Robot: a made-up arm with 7 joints.
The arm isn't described. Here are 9 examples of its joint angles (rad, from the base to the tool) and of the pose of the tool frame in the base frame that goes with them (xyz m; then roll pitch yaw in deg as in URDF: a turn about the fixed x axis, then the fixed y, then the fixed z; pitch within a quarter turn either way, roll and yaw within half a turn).
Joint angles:
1: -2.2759 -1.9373 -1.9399 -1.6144 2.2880 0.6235 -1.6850
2: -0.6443 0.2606 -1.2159 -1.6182 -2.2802 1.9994 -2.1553
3: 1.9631 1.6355 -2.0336 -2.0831 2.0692 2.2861 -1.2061
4: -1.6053 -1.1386 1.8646 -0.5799 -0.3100 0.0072 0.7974
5: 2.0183 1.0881 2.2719 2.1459 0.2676 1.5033 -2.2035
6: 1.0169 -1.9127 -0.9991 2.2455 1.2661 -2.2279 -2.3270
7: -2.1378 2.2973 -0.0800 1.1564 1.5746 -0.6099 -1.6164
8: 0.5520 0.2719 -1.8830 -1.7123 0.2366 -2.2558 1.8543
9: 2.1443 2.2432 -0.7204 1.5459 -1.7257 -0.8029 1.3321
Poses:
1: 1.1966 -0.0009 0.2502 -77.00 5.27 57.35
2: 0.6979 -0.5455 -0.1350 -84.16 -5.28 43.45
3: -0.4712 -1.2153 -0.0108 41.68 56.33 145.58
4: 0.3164 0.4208 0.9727 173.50 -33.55 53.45
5: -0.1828 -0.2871 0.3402 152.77 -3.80 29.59
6: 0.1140 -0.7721 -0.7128 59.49 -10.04 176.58
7: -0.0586 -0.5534 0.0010 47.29 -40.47 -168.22
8: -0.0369 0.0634 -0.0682 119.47 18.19 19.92
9: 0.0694 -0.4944 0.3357 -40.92 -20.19 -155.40
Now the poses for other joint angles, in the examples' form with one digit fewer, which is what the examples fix.
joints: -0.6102 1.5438 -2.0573 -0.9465 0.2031 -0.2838 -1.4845
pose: 0.367 -0.086 -0.354 55.0 -18.6 -103.3
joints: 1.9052 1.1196 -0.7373 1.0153 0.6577 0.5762 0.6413
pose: 0.353 -0.184 0.186 168.5 23.4 100.8
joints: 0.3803 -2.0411 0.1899 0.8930 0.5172 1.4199 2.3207
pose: 0.036 -0.017 -0.702 85.5 15.7 -145.9
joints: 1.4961 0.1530 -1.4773 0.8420 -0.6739 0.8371 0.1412
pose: 0.058 -0.569 -0.081 -154.4 10.3 -17.7
